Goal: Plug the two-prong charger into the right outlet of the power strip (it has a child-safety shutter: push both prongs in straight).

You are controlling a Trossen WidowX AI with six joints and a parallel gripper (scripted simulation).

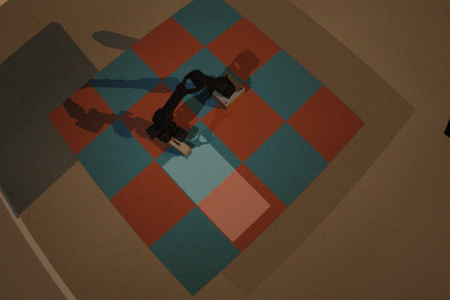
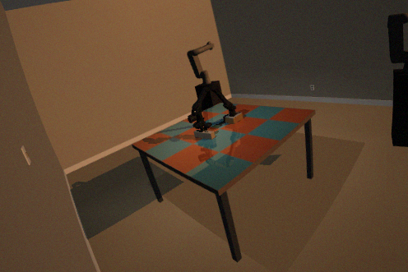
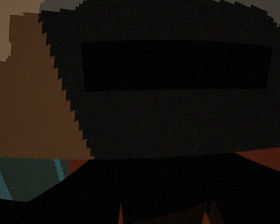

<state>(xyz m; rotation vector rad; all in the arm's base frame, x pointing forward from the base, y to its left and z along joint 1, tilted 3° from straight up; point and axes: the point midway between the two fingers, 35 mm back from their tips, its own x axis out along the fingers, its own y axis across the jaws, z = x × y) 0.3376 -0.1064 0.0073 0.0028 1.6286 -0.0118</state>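
The two-prong charger lies 20 mm ahead of my gripper tip and 10 mm above it.
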